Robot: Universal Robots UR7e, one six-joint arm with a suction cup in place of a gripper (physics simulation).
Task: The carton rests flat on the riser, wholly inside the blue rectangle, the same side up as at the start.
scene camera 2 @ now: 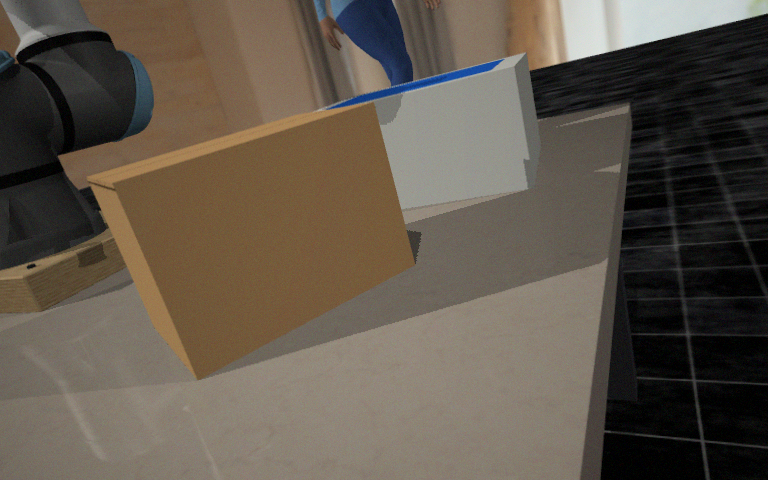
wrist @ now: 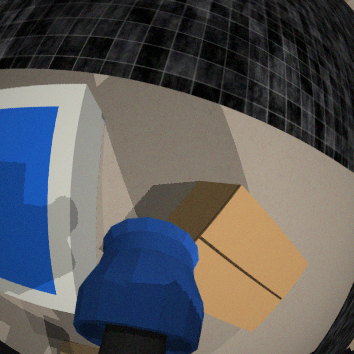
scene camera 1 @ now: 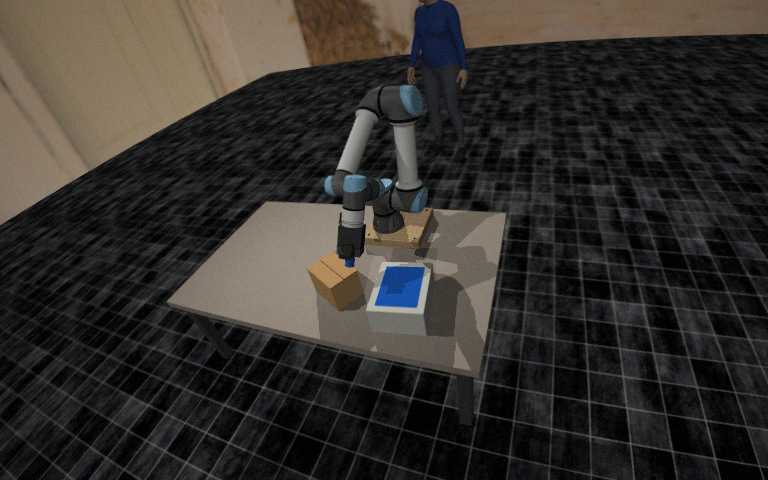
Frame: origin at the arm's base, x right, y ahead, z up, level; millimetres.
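Seen in the pictures: hand at its tool point: (wrist: 149, 256) (scene camera 1: 349, 265); arm's base at its link origin: (scene camera 2: 42, 248) (scene camera 1: 388, 224).
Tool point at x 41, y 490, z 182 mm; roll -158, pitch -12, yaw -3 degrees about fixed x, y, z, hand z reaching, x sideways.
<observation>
Offsets run from my tool point to a thing's top centre. Level surfaces: height alone.
The tan carton {dx +121, dy -86, dz -94 mm} (scene camera 1: 334, 281) (scene camera 2: 260, 227) (wrist: 246, 260) sits on the table with its taped seam up, just left of the grey riser {dx -170, dy +1, dz -104 mm} (scene camera 1: 397, 320) (scene camera 2: 456, 139) (wrist: 67, 140). The blue rectangle {dx -170, dy +1, dz -104 mm} (scene camera 1: 401, 287) (scene camera 2: 420, 82) (wrist: 24, 158) on top of the riser is bare. My blue suction cup (scene camera 1: 349, 262) (wrist: 147, 246) hangs just over the carton's far corner, the one nearest the riser and the arm's base. It holds nothing.
The table {dz -225 mm} (scene camera 1: 244, 269) (scene camera 2: 425, 387) (wrist: 298, 175) has the arm's wooden base plate (scene camera 1: 420, 230) (scene camera 2: 90, 263) at its back edge. A person in blue (scene camera 1: 438, 51) stands on the dark tiled floor behind the table.
</observation>
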